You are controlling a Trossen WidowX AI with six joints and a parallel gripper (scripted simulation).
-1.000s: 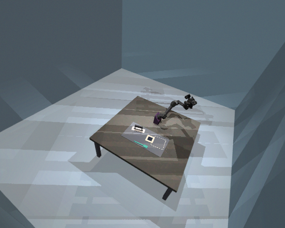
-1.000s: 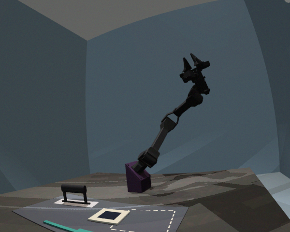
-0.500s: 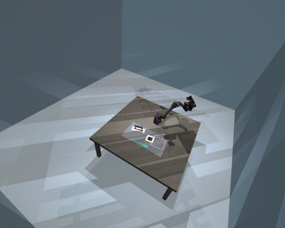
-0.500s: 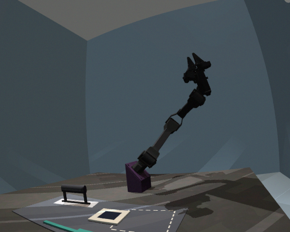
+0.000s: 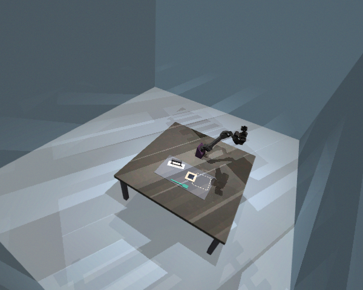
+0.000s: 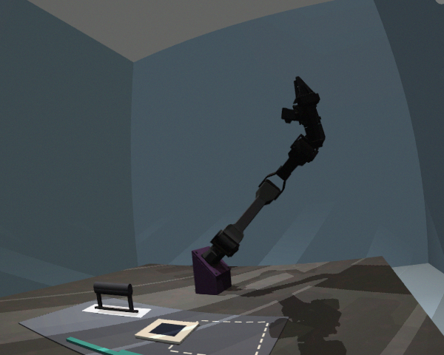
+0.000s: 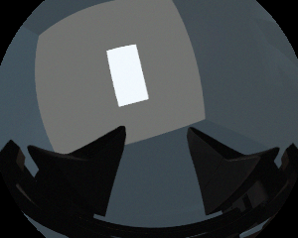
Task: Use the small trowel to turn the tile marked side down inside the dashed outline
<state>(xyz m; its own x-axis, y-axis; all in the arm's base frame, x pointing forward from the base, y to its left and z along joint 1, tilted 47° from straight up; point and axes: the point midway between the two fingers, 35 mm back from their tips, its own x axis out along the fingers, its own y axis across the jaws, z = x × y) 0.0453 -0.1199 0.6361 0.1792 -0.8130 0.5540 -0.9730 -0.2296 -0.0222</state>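
The trowel lies 210 mm ahead of my gripper tip, 540 mm to the right of it and 630 mm below it. The rest, counted from my gripper tip: grey mat 300 mm ahead, 400 mm to the right, 690 mm below; then tile 280 mm ahead, 330 mm to the right, 660 mm below; then teal-green flat tool 440 mm ahead, 390 mm to the right, 660 mm below.
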